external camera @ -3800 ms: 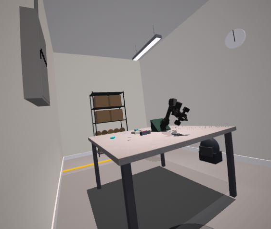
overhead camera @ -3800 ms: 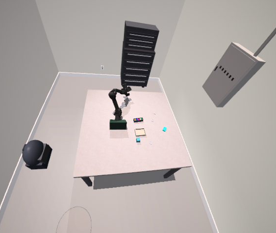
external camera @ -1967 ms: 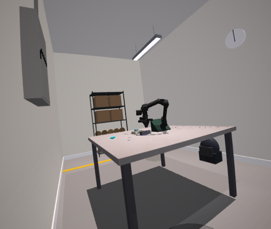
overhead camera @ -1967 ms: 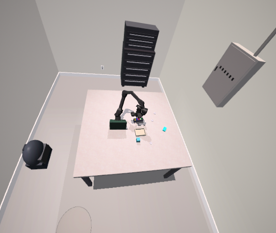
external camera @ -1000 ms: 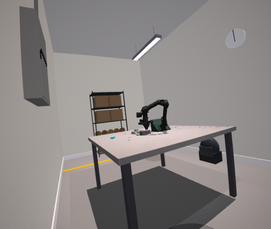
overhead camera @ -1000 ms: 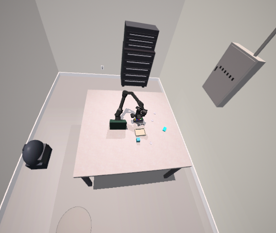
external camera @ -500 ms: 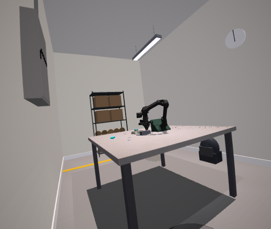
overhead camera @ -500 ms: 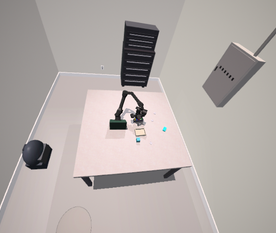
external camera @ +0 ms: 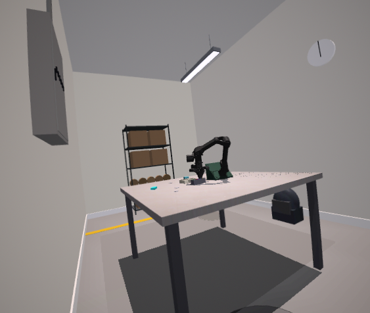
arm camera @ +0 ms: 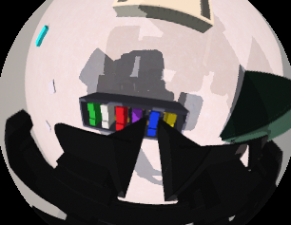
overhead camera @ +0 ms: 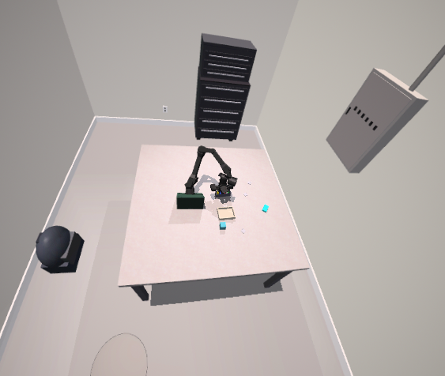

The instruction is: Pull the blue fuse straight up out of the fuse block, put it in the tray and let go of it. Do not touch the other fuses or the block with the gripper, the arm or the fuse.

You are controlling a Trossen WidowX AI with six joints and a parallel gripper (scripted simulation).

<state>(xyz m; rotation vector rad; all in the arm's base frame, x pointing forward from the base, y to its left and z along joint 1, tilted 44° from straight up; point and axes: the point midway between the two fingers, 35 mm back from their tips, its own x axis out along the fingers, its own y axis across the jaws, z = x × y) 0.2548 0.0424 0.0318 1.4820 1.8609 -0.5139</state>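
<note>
Now: gripper tip 18 cm to the left of the shallow beige tray, 5 cm short of it and 3 cm above it. Round my gripper tip: cyan cube: 30 cm to the right, 2 cm below, 2 cm ahead; then small cyan block: 39 cm ahead, 10 cm to the right, 3 cm below; then blue fuse: 1 cm below.
</note>
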